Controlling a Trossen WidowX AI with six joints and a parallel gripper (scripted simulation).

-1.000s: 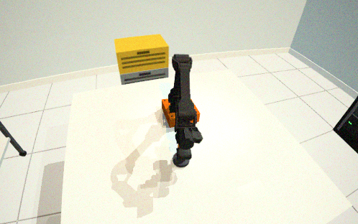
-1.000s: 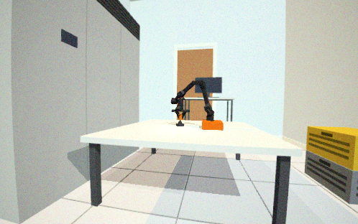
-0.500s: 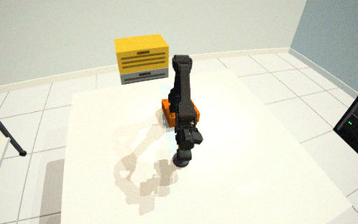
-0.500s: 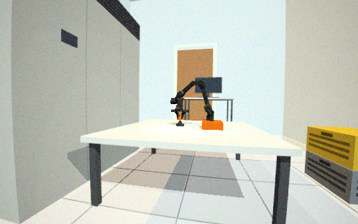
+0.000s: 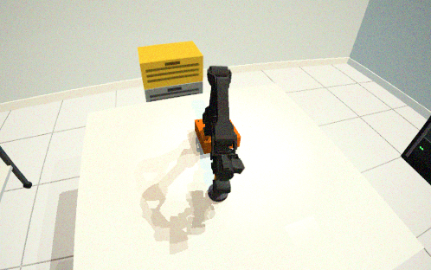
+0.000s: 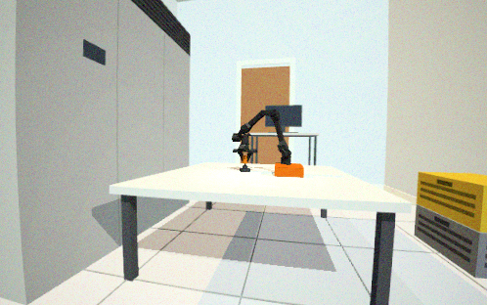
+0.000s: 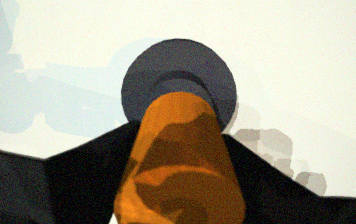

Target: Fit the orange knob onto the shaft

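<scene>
The round pedestal is 4 cm below my gripper tip. Round my gripper tip: orange knob 2 cm above.
</scene>
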